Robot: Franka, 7 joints.
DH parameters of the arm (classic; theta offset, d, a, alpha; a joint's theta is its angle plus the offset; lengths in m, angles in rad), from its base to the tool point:
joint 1: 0 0.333 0 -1.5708
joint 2: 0 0 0 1.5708
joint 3: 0 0.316 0.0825 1.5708
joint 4: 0 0 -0.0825 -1.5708
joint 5: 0 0.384 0 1.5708
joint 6: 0 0 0.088 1.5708
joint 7: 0 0.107 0 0
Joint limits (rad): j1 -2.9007..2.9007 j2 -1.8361..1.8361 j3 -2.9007..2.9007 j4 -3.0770..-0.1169 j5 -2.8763..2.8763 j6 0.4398..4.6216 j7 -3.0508..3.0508
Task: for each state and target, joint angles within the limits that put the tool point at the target. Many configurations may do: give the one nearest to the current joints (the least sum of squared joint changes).
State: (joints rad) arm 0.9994 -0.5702 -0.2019 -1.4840 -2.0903 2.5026 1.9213
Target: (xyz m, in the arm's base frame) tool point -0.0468 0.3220 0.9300
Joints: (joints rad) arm 1.2173 -0.6447 0.2214 -1.7238 -2.0948 2.6431 1.9213
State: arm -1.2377 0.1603 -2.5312 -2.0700 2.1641 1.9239 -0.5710
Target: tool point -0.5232 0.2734 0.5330
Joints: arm -1.2126 0.0037 -2.5055 -2.0339 2.1734 1.9450 -0.5710
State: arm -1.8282 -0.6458 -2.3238 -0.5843 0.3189 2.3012 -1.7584
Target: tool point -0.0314 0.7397 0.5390
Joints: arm -2.0218 -0.6591 -2.4438 -1.0962 0.2770 1.9428 -1.7584
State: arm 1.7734 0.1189 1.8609 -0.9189 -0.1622 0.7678 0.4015
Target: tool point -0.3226 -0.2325 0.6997
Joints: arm 1.8836 0.1074 2.0022 -1.3314 -0.0984 0.4625 0.4015
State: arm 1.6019 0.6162 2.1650 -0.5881 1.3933 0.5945 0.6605
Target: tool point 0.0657 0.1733 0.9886
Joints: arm 1.3399 0.5183 2.3941 -0.2782 1.5004 0.5391 0.6605
